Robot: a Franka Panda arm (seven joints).
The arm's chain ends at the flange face. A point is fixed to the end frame.
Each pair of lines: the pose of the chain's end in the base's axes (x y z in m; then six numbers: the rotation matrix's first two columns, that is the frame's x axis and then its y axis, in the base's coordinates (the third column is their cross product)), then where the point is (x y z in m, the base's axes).
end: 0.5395, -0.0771, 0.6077, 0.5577, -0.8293, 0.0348, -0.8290, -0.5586, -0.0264
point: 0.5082 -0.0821 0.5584
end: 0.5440, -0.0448, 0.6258, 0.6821, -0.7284, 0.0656, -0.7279, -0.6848, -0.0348
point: 0.5153 -0.0556 0.5759
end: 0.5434, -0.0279, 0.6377, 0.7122, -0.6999, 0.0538, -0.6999, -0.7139, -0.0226
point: 0.5143 -0.0399 0.5883
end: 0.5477, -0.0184, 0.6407, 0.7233, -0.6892, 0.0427, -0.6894, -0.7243, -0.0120
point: 0.5181 -0.0308 0.5917
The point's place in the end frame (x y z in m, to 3 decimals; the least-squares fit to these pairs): -0.015 0.030 0.048
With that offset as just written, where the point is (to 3 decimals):
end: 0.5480, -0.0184, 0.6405, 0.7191, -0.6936, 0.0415, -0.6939, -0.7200, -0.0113
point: 0.518 -0.031 0.592
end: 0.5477, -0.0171, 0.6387, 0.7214, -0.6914, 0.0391, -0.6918, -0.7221, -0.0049
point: 0.518 -0.030 0.590
